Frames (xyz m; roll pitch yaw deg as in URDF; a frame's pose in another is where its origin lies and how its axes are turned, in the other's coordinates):
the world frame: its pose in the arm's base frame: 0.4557 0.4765 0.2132 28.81 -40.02 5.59
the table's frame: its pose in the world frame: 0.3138 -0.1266 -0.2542 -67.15 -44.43 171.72
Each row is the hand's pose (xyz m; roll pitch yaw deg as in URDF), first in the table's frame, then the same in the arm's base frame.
Working: the table's frame: its pose in the arm's base frame: 0.8753 0.5292 0.1977 -94.44 -3.05 -160.07

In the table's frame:
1: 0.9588 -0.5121 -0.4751 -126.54 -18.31 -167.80
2: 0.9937 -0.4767 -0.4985 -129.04 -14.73 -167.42
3: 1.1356 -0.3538 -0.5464 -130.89 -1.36 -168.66
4: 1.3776 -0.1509 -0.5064 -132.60 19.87 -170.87
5: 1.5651 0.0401 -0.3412 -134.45 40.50 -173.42
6: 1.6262 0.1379 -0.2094 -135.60 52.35 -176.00
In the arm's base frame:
1: -0.1453 0.6209 0.7953 -29.41 -7.24 0.57
2: -0.1886 0.6329 0.7637 -32.27 -8.04 4.11
3: -0.3473 0.6363 0.6527 -36.22 -8.14 17.67
4: -0.5765 0.5275 0.4604 -40.47 -7.20 39.19
5: -0.7116 0.3191 0.2675 -43.35 -5.55 60.00
6: -0.7322 0.1799 0.1632 -43.63 -4.08 71.93

